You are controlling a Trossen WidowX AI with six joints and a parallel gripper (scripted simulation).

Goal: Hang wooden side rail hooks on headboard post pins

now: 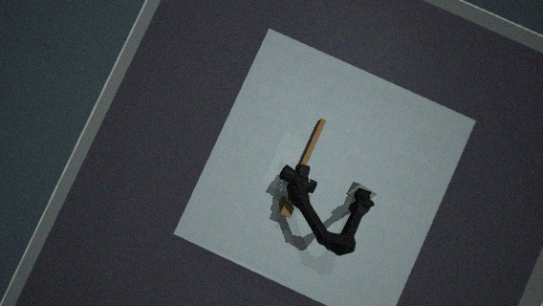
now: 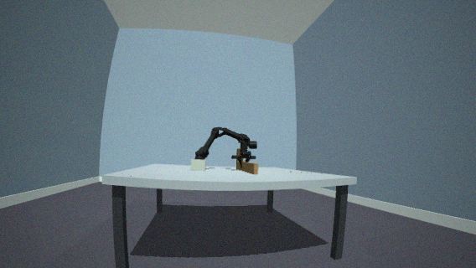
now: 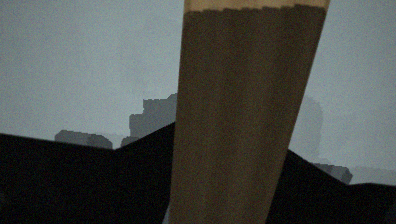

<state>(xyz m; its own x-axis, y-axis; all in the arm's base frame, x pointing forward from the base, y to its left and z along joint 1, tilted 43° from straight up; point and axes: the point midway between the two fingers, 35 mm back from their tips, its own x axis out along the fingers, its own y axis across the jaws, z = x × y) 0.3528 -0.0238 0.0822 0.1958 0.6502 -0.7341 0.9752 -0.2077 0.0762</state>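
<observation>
Now: gripper tip 20 mm short of the headboard post, 140 mm to the right of it and 70 mm below it.
</observation>
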